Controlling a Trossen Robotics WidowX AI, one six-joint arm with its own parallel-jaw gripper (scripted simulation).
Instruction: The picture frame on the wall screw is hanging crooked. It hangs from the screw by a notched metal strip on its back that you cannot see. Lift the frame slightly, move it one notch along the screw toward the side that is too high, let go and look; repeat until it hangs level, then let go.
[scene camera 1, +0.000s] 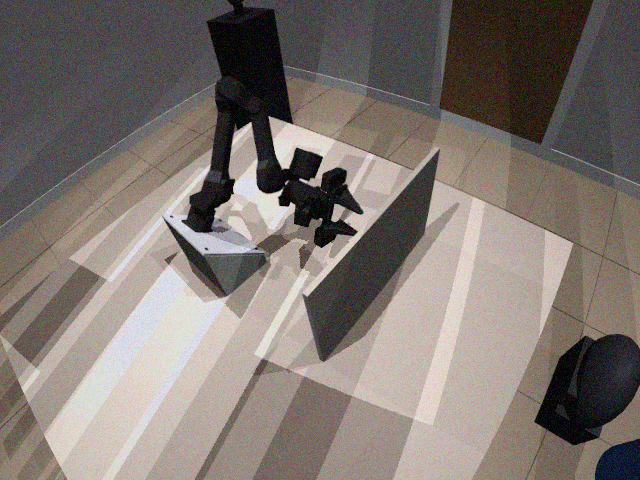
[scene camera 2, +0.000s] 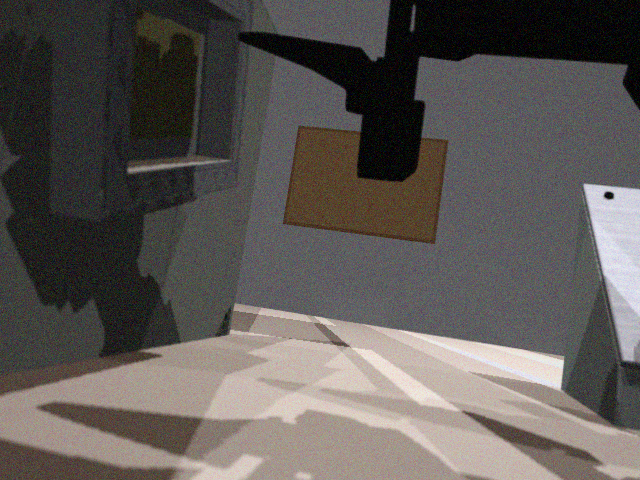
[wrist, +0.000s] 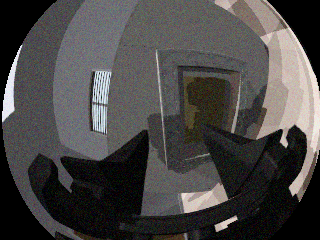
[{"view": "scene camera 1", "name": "gripper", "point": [360, 224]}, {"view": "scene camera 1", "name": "wall panel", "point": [336, 299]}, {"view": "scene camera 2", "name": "wall panel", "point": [168, 275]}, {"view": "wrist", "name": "gripper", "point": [175, 131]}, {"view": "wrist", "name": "picture frame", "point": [197, 87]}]
